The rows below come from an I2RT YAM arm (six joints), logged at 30 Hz.
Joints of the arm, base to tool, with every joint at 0 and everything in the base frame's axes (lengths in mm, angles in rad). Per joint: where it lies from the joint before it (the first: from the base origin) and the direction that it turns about. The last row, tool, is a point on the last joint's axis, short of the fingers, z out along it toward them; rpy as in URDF.
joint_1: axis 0 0 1 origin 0 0 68
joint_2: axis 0 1 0 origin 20 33.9 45.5
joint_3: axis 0 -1 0 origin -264 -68.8 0
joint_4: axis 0 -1 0 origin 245 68.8 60
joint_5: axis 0 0 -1 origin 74 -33.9 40.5
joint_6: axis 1 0 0 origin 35.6 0 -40.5
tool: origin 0 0 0 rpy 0 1.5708 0
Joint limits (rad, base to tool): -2.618..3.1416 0..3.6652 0..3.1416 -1.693..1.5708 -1.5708..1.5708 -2.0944..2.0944
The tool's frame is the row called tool.
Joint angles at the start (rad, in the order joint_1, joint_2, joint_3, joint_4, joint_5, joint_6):
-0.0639 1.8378 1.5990 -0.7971 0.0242 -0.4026
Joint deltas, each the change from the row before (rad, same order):
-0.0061 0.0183 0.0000 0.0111 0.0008 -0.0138
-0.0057 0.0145 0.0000 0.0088 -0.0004 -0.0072
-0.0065 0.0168 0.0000 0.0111 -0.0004 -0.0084
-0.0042 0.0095 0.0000 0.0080 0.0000 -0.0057
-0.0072 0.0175 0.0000 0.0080 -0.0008 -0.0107
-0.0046 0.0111 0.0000 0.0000 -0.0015 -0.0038
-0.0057 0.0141 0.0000 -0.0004 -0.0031 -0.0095
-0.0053 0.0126 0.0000 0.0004 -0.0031 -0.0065
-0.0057 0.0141 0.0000 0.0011 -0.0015 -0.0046
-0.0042 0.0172 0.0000 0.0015 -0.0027 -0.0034
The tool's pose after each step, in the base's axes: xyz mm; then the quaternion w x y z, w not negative. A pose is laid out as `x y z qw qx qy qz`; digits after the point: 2 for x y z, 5 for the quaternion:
400.64 -28.98 267.88 0.25020 -0.16315 0.95144 -0.07451
403.50 -31.48 262.80 0.24709 -0.16407 0.95203 -0.07526
406.79 -34.38 256.91 0.24390 -0.16519 0.95258 -0.07622
408.75 -36.27 253.65 0.24282 -0.16595 0.95264 -0.07725
411.62 -39.48 247.22 0.23780 -0.16798 0.95351 -0.07783
412.90 -41.46 242.84 0.23249 -0.16808 0.95489 -0.07668
414.40 -43.88 237.23 0.22556 -0.17065 0.95623 -0.07505
415.73 -46.14 232.24 0.21986 -0.17189 0.95747 -0.07326
417.20 -48.66 226.67 0.21363 -0.17184 0.95899 -0.07187
419.03 -50.56 219.84 0.20642 -0.17211 0.96072 -0.06919

